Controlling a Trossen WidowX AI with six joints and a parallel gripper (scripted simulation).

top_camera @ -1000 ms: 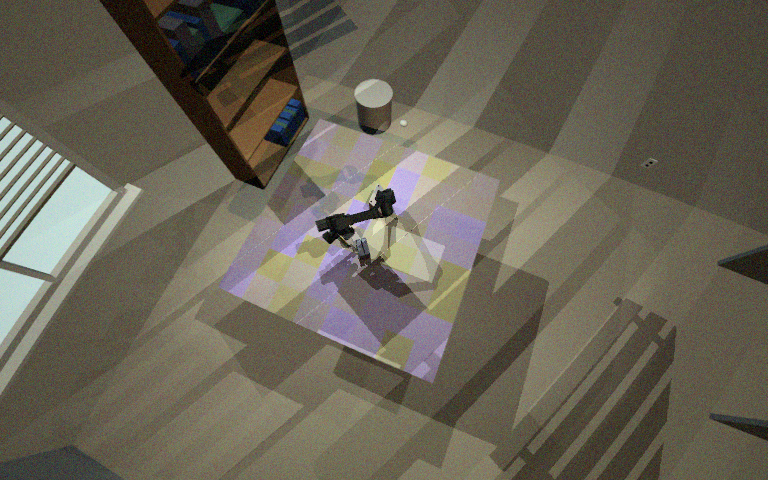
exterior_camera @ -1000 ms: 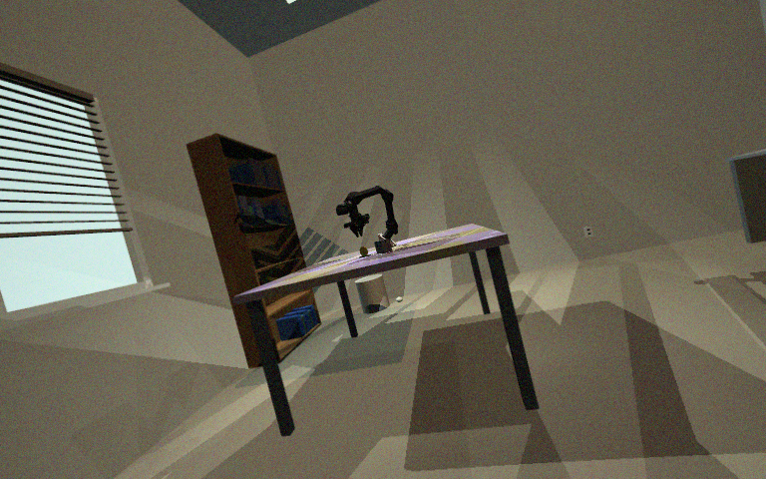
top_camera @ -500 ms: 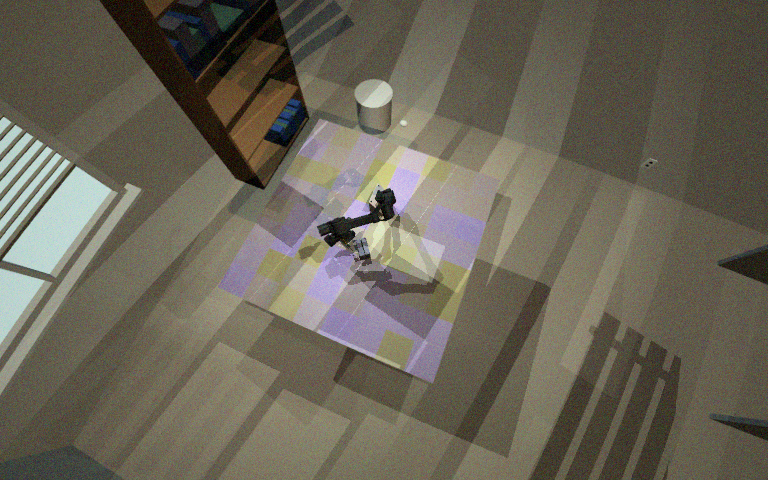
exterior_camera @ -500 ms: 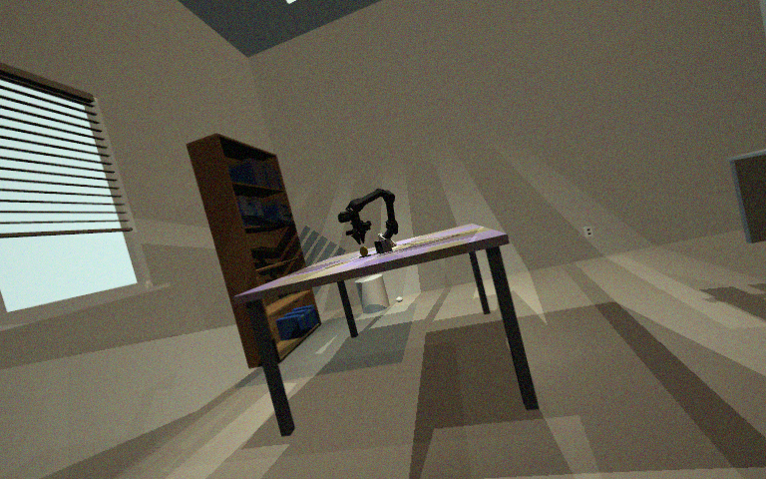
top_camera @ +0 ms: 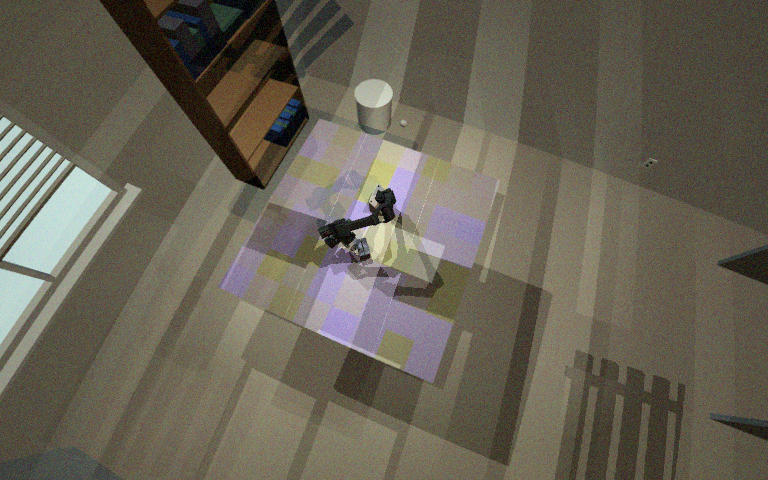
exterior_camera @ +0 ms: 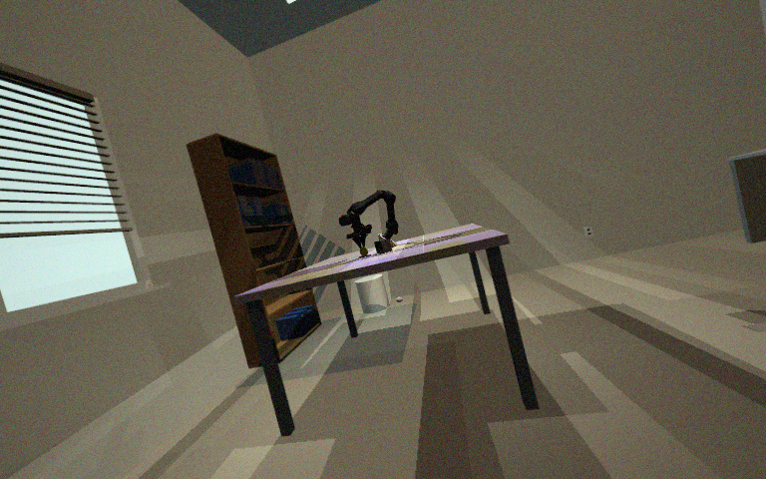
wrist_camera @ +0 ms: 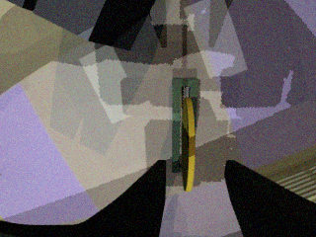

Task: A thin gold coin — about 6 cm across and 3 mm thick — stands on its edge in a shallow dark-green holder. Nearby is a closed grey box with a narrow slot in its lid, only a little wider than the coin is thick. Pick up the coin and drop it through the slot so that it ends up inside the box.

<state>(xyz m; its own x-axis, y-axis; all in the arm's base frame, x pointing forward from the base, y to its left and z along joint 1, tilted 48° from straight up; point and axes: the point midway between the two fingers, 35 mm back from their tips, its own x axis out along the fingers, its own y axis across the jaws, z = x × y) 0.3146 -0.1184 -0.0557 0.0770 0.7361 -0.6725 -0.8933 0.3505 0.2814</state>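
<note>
The gold coin is 3 cm below my gripper tip.
</note>
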